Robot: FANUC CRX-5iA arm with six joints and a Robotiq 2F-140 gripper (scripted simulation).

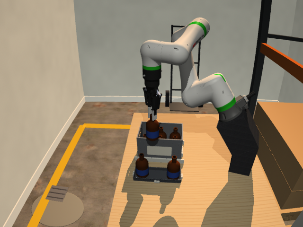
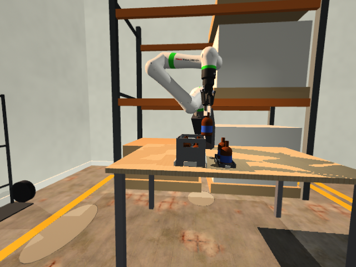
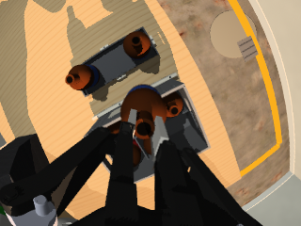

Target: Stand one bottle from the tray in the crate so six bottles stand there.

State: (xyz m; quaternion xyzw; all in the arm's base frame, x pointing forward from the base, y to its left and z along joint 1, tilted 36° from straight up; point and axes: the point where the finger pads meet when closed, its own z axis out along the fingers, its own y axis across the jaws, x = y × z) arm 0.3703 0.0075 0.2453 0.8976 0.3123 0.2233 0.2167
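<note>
The glass bottle is 9 cm below my hand. Round my hand: tray: 1 cm behind, 13 cm to the left, 34 cm below; grey crate: 6 cm behind, 9 cm to the right, 27 cm below.
</note>
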